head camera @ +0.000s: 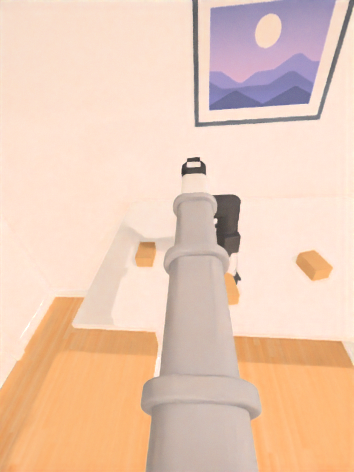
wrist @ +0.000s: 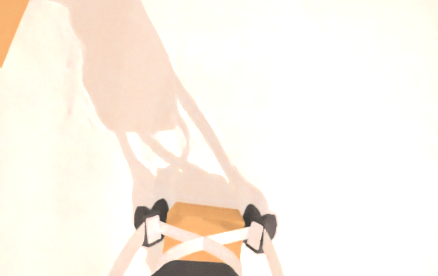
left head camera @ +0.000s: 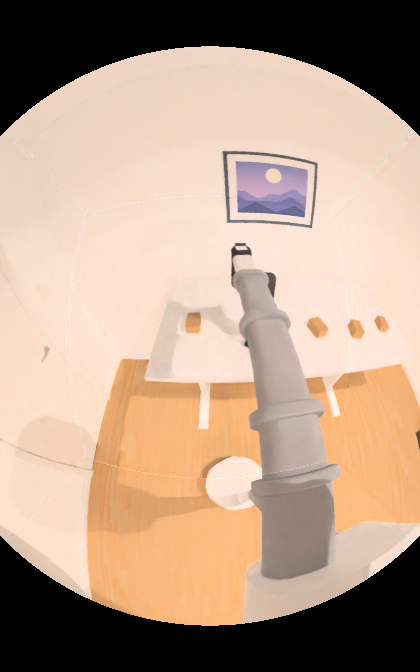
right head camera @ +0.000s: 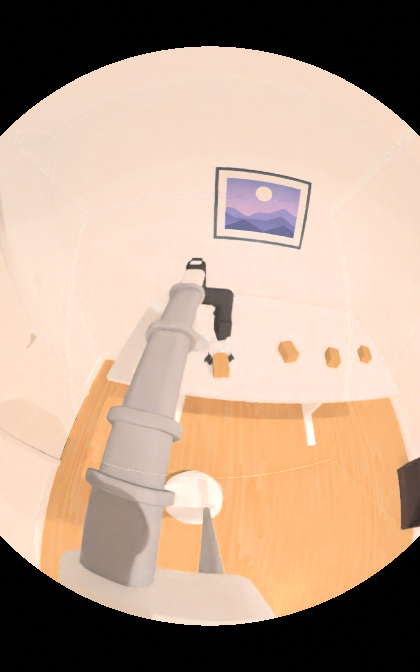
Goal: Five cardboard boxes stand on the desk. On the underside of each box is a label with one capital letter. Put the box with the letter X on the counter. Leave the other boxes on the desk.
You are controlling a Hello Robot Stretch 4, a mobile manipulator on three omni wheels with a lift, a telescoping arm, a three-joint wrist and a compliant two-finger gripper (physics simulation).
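Places are measured from the robot's base along level axes (x ahead, y left, z up), in millimetres.
Pixels of known places: gripper, fingertip midpoint: (wrist: 205, 217).
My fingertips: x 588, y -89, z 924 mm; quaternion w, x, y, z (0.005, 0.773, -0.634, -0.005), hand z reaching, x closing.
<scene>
For each thing: its top centre in the pictures, then the offset to it from my fingertips. Level surfaces: height alone.
- white desk, its level: dz -1 mm
- cardboard box, middle of its top: (wrist: 199, 273) (head camera: 225, 283) dz +49, dx -33, dy -5 mm
- second box, middle of its top: (head camera: 145, 249) dz +49, dx +136, dy +283 mm
- third box, middle of its top: (head camera: 315, 259) dz +49, dx +66, dy -317 mm
My gripper (right head camera: 219, 358) (wrist: 205, 217) points down over the white desk (left head camera: 225, 362) (right head camera: 260, 386) (wrist: 350, 125) and is shut on a cardboard box (head camera: 232, 291) (right head camera: 221, 366) (wrist: 204, 215). The box is low over the desk; I cannot tell whether it touches. A second box (head camera: 146, 255) (left head camera: 193, 323) stands on the desk's left part. To the right stand a third box (head camera: 314, 265) (left head camera: 317, 327) (right head camera: 288, 351), another box (left head camera: 356, 329) (right head camera: 332, 357) and the rightmost box (left head camera: 381, 323) (right head camera: 364, 354). No letter label shows. I cannot make out the counter.
The grey telescoping arm (head camera: 200, 320) (left head camera: 280, 370) (right head camera: 155, 370) reaches across the desk's front edge. A round white object (left head camera: 232, 482) (right head camera: 195, 495) stands on the wood floor before the desk. A dark object (right head camera: 410, 495) is at the right edge. A framed picture (head camera: 260, 90) hangs on the wall.
</scene>
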